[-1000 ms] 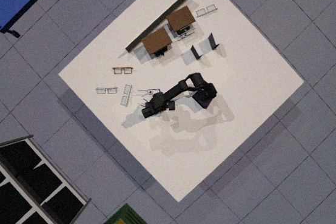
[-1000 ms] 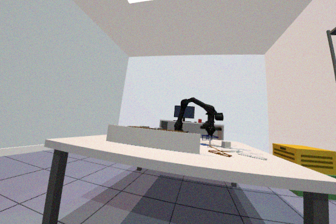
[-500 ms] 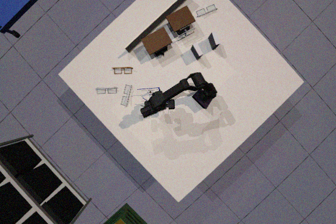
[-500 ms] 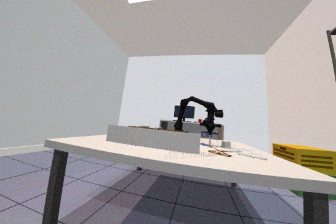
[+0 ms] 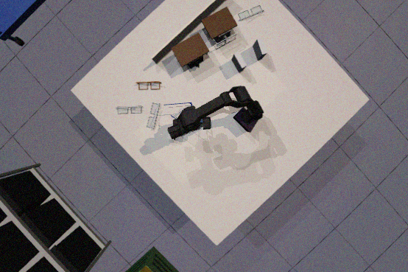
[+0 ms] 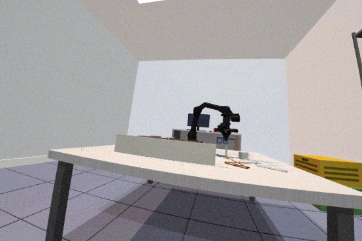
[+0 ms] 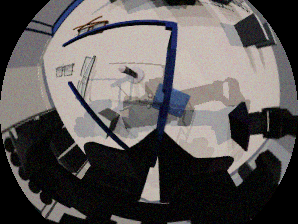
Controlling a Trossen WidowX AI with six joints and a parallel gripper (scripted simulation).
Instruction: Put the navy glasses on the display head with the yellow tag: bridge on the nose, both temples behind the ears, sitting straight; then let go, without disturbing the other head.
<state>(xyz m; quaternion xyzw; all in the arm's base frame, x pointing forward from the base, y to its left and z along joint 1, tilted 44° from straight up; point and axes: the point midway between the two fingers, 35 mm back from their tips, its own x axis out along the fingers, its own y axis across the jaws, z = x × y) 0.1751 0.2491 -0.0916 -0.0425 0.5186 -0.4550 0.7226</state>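
Right now the blue square is 110 mm below my gripper tip and 40 mm to the right of it. Also, from my gripper tip: long grey board: 430 mm ahead, 370 mm to the right, 60 mm below; white box: 130 mm to the left, 90 mm below, 40 mm ahead.
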